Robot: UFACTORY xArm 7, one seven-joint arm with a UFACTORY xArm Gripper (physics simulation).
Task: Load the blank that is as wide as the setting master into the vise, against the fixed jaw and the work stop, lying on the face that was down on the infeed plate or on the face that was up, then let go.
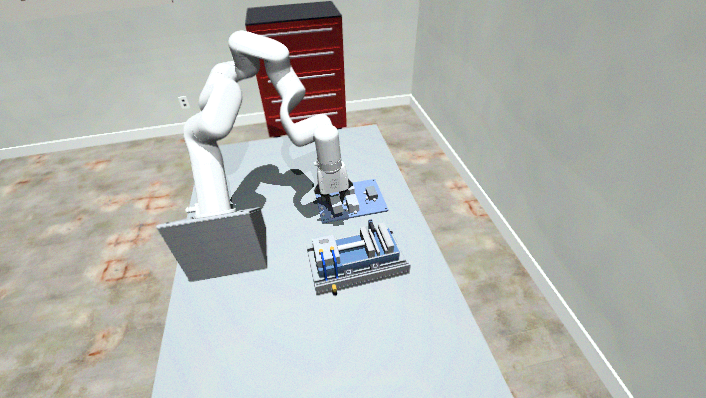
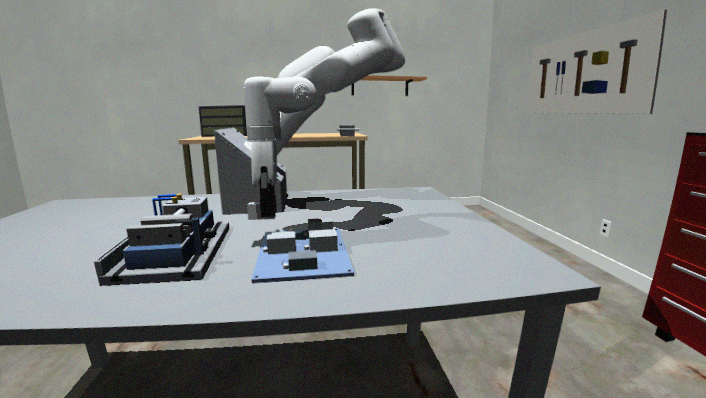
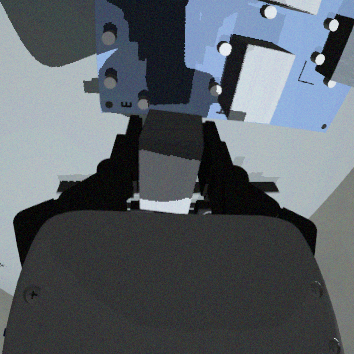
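Pixels of known places: gripper, fingertip midpoint: (image 1: 335, 202) (image 2: 269, 214) (image 3: 170, 136); arm's base at its link origin: (image 1: 216, 214).
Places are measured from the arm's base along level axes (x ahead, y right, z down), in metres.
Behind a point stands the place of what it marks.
My gripper (image 1: 338, 201) {x 0.384, y -0.090, z 0.097 m} (image 2: 267, 207) {x 0.384, y -0.090, z 0.097 m} (image 3: 170, 136) {x 0.384, y -0.090, z 0.097 m} is shut on a grey block (image 1: 337, 208) {x 0.385, y -0.043, z 0.082 m} (image 2: 254, 210) {x 0.403, y -0.060, z 0.082 m} (image 3: 168, 175) {x 0.383, y -0.080, z 0.070 m}, held above the table by the infeed plate's edge. I cannot tell by sight whether its width matches the setting master. The blue infeed plate (image 1: 381, 204) {x 0.560, y -0.117, z 0.162 m} (image 2: 332, 270) {x 0.556, y -0.233, z 0.162 m} (image 3: 295, 107) {x 0.518, y -0.104, z 0.162 m} carries several other blocks, among them a pale one (image 1: 352, 203) {x 0.446, y -0.105, z 0.126 m} (image 2: 281, 242) {x 0.468, y -0.126, z 0.136 m} (image 3: 262, 84) {x 0.449, y -0.127, z 0.126 m} and a darker one (image 1: 371, 192) {x 0.530, y -0.164, z 0.137 m} (image 2: 303, 260) {x 0.550, y -0.178, z 0.142 m}. The vise (image 1: 357, 261) {x 0.418, y 0.172, z 0.110 m} (image 2: 155, 256) {x 0.551, y 0.102, z 0.126 m} stands apart from my gripper. Its fixed jaw (image 1: 385, 238) {x 0.516, y 0.125, z 0.076 m} (image 2: 156, 235) {x 0.531, y 0.104, z 0.091 m} is at the outer end; a dark upright stop (image 1: 371, 226) {x 0.483, y 0.067, z 0.076 m} (image 2: 197, 235) {x 0.490, y 0.041, z 0.107 m} stands at its side.
The vise's actuator block (image 1: 325, 245) {x 0.327, y 0.121, z 0.074 m} (image 2: 187, 206) {x 0.360, y 0.110, z 0.080 m} has blue hoses (image 1: 323, 265) {x 0.314, y 0.201, z 0.067 m}. A grey rail (image 1: 362, 278) {x 0.426, y 0.219, z 0.135 m} runs along the vise. White pins (image 3: 225, 49) {x 0.422, y -0.141, z 0.154 m} stand up from the infeed plate. The arm's grey pedestal (image 1: 215, 250) {x 0.001, y 0.111, z 0.041 m} (image 2: 232, 175) {x 0.128, y 0.061, z 0.047 m} and a red cabinet (image 1: 305, 65) stand farther away.
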